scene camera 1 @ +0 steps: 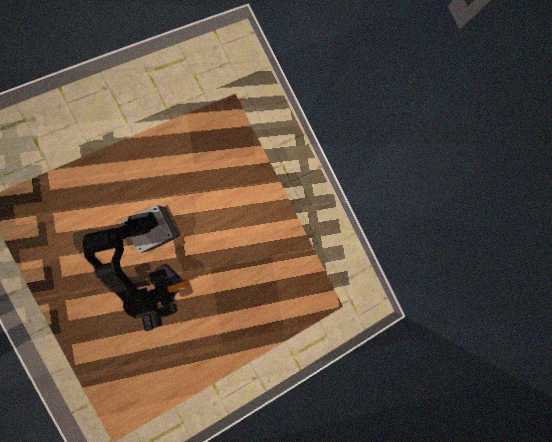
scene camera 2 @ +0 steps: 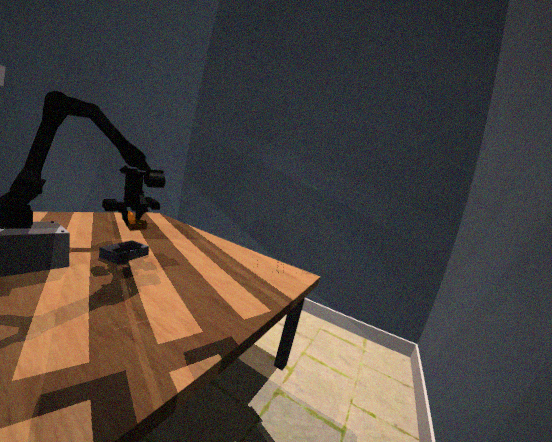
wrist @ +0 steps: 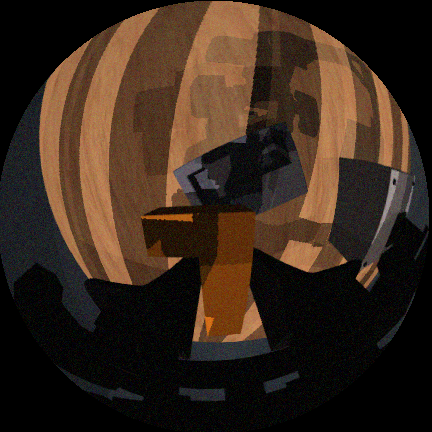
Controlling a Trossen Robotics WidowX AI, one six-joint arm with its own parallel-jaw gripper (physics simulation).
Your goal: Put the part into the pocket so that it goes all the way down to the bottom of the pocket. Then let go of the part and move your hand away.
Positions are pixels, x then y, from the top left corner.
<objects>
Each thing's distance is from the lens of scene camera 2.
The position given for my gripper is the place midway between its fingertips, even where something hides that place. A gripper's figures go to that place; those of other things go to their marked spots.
my gripper (scene camera 2: 131, 225): 93 cm
dark pocket block (scene camera 2: 118, 253): 84 cm
</objects>
